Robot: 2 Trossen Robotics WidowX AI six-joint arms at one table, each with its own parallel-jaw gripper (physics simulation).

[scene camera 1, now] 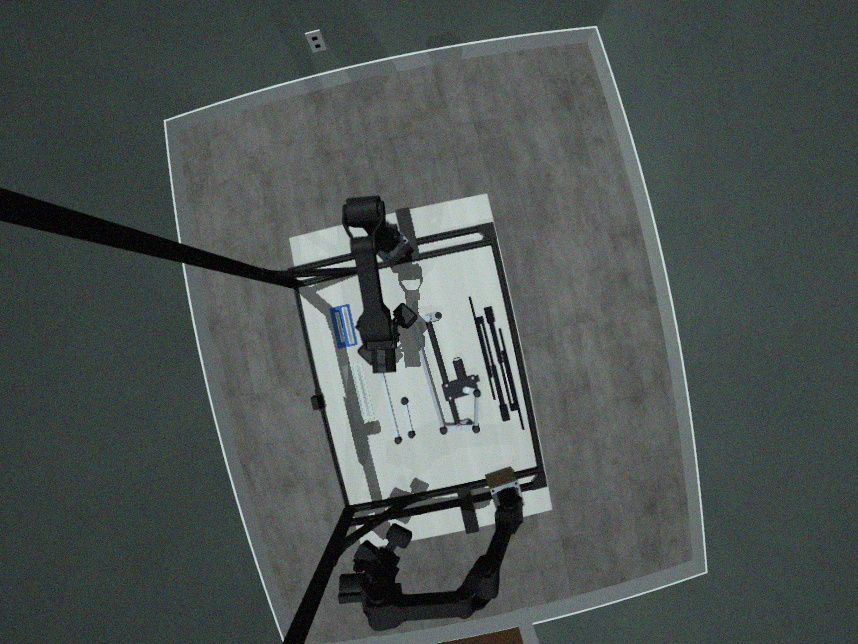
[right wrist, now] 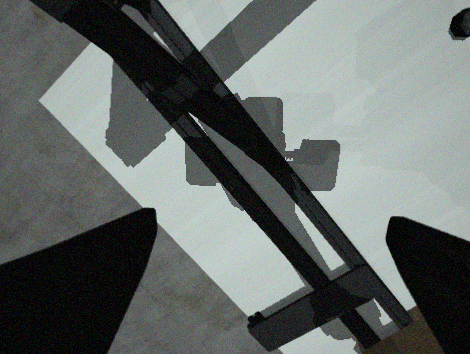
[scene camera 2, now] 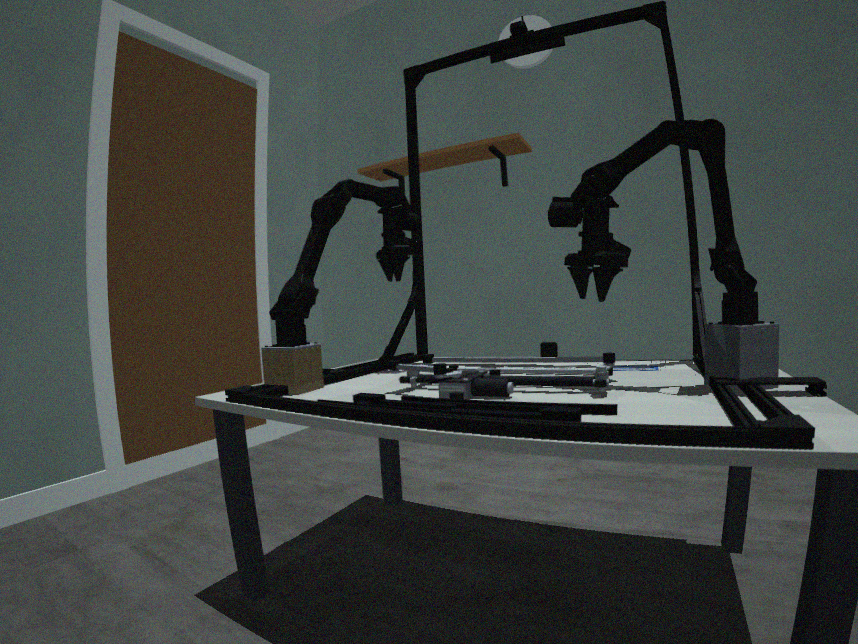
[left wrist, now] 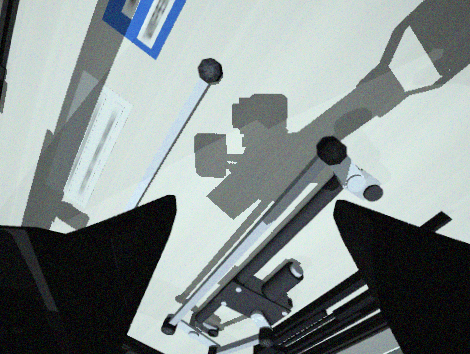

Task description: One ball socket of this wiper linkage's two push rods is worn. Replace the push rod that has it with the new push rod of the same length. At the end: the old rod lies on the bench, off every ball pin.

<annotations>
The left gripper is open and holds nothing. Also in view: a wiper linkage. The right gripper is open, with nothing in its grasp.
</annotations>
